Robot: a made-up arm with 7 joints.
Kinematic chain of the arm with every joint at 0, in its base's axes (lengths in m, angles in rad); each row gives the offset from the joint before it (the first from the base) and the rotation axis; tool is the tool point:
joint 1: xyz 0 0.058 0 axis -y
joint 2: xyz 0 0.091 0 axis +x
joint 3: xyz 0 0 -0.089 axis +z
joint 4: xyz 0 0 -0.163 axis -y
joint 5: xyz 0 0 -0.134 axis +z
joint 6: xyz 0 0 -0.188 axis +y
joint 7: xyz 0 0 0 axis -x
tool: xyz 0 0 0
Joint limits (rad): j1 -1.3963..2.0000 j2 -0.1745..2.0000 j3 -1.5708..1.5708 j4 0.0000..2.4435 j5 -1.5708..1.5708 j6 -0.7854..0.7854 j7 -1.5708..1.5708
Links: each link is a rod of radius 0.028 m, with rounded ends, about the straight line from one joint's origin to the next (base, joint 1, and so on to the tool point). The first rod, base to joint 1, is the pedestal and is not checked.
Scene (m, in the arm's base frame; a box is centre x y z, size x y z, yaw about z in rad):
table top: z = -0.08
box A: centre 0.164 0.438 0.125 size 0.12 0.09 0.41 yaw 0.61
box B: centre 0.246 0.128 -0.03 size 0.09 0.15 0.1 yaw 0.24
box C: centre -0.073 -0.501 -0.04 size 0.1 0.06 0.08 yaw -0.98
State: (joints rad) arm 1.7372 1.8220 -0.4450 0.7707 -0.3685 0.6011 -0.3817
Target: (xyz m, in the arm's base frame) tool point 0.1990 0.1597 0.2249
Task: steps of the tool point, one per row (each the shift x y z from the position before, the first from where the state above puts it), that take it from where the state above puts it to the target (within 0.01 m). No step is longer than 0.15 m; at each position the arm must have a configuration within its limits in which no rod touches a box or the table.
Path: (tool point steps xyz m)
1: 0.0023 -0.0562 0.0600
2: 0.0147 -0.0707 0.0516
3: 0.0264 -0.0821 0.0356
4: 0.0753 -0.0740 0.0082
5: 0.0668 -0.0728 -0.0218
6: 0.0486 -0.0672 -0.0452
7: 0.0246 -0.0582 -0.0588

